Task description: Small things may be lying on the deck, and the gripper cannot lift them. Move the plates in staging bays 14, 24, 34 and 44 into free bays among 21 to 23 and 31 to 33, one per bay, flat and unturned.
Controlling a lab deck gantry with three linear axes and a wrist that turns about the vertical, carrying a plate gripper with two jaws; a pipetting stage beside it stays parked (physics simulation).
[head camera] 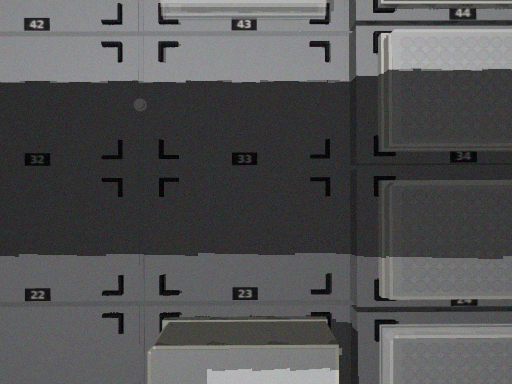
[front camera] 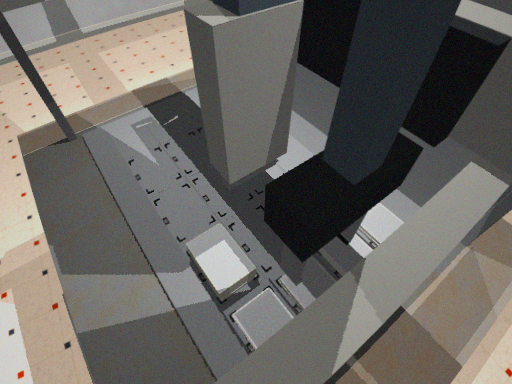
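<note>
My gripper is low over the staging column in the front view, its black body hiding much there; the jaws, partly visible, look apart and open, over the area of bays 24 and 34. White plates lie flat in bay 14, bay 24 and bay 34. The plate in bay 44 shows its near edge at the top of the head view. Bay 33 and bay 23 hold no plate; bays 32 and 22 show partly.
A tall pale box stands in bay 13. Another pale object sits in bay 43. A small round disc lies between bays 32 and 33. The grey pipetting stage stands beside the gripper, and a pale wall borders the staging side.
</note>
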